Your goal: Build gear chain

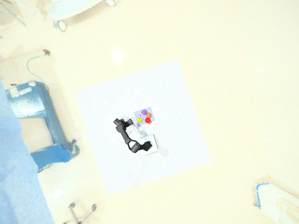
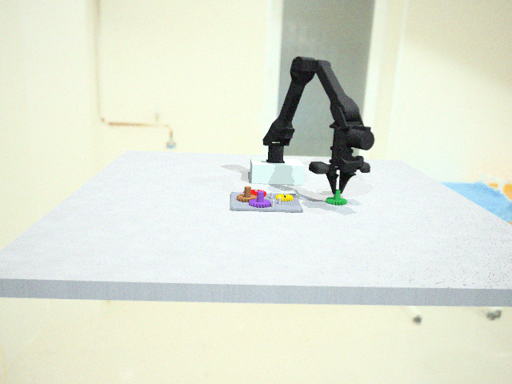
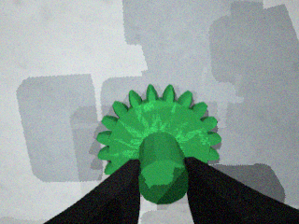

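The yellow gear is 10 mm ahead of my gripper tip, 170 mm to the right of it and 10 mm below it. The rest, counted from my gripper tip: red gear: 30 mm behind, 250 mm to the right, 10 mm below; then grey board: 30 mm ahead, 230 mm to the right, 20 mm below; then green gear: 10 mm below.
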